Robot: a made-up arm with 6 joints. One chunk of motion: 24 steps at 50 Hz.
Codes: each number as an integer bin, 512 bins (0 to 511) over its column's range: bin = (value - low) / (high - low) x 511, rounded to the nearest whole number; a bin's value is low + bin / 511 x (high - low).
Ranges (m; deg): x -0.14..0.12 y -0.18..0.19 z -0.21..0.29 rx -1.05..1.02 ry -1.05..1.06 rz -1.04..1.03
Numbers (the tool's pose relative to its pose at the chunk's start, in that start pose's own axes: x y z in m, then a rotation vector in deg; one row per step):
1: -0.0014 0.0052 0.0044 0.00 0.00 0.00
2: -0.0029 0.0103 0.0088 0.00 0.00 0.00
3: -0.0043 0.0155 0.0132 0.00 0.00 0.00
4: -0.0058 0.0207 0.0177 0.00 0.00 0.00
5: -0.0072 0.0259 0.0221 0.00 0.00 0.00
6: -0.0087 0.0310 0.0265 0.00 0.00 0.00
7: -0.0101 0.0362 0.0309 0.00 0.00 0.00
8: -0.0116 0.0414 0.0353 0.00 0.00 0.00
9: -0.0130 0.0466 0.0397 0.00 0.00 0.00
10: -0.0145 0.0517 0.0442 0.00 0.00 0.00
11: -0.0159 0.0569 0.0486 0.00 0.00 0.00
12: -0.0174 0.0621 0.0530 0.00 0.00 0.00
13: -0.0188 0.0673 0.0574 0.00 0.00 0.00
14: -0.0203 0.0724 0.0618 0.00 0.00 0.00
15: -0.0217 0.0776 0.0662 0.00 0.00 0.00
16: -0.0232 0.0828 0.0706 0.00 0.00 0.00
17: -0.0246 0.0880 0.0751 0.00 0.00 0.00
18: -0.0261 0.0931 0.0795 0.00 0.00 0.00
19: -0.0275 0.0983 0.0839 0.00 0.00 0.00
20: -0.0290 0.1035 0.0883 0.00 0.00 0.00
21: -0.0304 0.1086 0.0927 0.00 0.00 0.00
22: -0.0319 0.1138 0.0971 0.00 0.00 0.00
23: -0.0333 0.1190 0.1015 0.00 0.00 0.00
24: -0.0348 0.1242 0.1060 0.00 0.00 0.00
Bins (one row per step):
1: 272 256 219 259 254 257
2: 269 263 224 259 254 257
3: 267 270 228 259 254 257
4: 264 277 233 259 254 257
5: 261 284 237 259 254 257
6: 258 291 242 259 254 257
7: 255 299 246 259 254 257
8: 252 306 251 259 254 257
9: 250 313 255 259 254 257
10: 247 320 260 259 254 257
11: 244 327 264 259 254 257
12: 241 334 269 259 254 257
13: 238 342 273 259 254 257
14: 235 349 278 259 254 257
15: 233 356 282 259 254 257
16: 230 363 287 259 254 257
17: 227 370 291 259 254 257
18: 224 377 296 259 254 257
19: 221 384 300 259 254 257
20: 218 392 305 259 254 257
21: 215 399 309 259 254 257
22: 212 406 314 259 254 257
23: 210 413 318 259 254 257
24: 207 420 323 259 254 257

